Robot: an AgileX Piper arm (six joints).
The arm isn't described. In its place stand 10 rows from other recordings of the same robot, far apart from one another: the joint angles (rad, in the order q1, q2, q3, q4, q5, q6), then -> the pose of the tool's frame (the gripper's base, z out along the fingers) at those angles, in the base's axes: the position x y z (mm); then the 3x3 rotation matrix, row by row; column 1 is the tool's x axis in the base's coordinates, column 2 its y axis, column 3 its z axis.
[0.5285, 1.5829, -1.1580, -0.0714, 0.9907, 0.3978] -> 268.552, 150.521, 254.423; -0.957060, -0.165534, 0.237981; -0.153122, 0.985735, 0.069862; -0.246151, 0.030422, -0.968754
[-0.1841, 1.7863, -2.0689, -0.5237, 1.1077, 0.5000] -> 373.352, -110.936, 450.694; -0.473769, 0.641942, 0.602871; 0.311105, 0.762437, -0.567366; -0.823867, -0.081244, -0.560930
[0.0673, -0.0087, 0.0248, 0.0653, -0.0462, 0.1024] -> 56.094, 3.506, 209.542; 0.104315, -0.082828, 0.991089; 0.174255, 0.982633, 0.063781; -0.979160, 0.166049, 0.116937
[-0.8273, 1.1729, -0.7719, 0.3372, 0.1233, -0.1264] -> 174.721, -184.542, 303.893; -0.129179, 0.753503, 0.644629; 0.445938, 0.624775, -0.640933; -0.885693, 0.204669, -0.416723
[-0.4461, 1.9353, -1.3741, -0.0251, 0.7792, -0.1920] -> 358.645, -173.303, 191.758; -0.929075, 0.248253, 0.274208; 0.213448, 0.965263, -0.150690; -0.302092, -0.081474, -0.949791
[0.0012, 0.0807, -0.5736, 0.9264, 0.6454, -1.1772] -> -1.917, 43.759, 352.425; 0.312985, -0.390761, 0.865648; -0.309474, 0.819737, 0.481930; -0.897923, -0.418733, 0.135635
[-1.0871, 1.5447, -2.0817, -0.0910, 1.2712, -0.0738] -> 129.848, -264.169, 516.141; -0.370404, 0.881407, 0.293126; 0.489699, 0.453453, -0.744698; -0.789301, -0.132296, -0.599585
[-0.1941, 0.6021, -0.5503, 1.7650, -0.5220, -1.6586] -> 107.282, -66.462, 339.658; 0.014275, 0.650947, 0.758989; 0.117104, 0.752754, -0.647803; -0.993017, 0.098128, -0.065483
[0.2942, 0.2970, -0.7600, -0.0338, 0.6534, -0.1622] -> 33.093, 8.073, 383.071; -0.045768, -0.284018, 0.957726; -0.210180, 0.940008, 0.268719; -0.976591, -0.188996, -0.102717
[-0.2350, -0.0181, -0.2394, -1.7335, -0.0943, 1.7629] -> 32.362, 0.946, 291.230; 0.318638, 0.137248, 0.937888; -0.046924, 0.990533, -0.129010; -0.946714, -0.002902, 0.322061
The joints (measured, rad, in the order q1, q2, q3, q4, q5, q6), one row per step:
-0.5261, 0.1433, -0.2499, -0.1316, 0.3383, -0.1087
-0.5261, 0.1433, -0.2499, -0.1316, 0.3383, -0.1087
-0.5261, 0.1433, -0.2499, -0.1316, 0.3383, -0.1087
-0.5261, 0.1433, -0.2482, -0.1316, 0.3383, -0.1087
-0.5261, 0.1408, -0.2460, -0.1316, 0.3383, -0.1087
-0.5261, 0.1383, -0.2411, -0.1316, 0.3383, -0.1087
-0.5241, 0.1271, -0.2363, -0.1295, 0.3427, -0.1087
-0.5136, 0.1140, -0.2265, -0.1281, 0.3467, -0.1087
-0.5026, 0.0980, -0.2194, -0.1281, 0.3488, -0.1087
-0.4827, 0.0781, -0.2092, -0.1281, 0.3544, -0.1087
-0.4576, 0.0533, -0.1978, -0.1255, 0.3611, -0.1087
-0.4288, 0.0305, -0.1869, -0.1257, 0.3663, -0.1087
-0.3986, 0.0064, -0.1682, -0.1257, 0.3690, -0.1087
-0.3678, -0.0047, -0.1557, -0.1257, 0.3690, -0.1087
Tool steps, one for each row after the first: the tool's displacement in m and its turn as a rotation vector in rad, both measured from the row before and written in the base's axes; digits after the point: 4 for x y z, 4 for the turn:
0.0000, 0.0000, 0.0000, 0.0000, 0.0000, 0.0000
0.0000, 0.0000, 0.0000, 0.0000, 0.0000, 0.0000
0.0001, 0.0000, -0.0006, 0.0009, 0.0015, 0.0000
-0.0002, 0.0001, -0.0006, -0.0002, -0.0003, 0.0000
-0.0001, 0.0000, -0.0015, 0.0012, 0.0021, 0.0000
-0.0010, 0.0007, -0.0014, 0.0009, -0.0029, 0.0018
-0.0007, 0.0011, -0.0029, 0.0016, -0.0002, 0.0103
-0.0011, 0.0013, -0.0017, -0.0033, -0.0060, 0.0107
-0.0012, 0.0017, -0.0028, -0.0018, -0.0037, 0.0192
-0.0014, 0.0022, -0.0031, -0.0006, -0.0073, 0.0249
-0.0012, 0.0020, -0.0029, -0.0029, -0.0061, 0.0281
-0.0007, 0.0018, -0.0053, -0.0010, -0.0025, 0.0299
0.0003, 0.0014, -0.0036, 0.0005, 0.0013, 0.0308

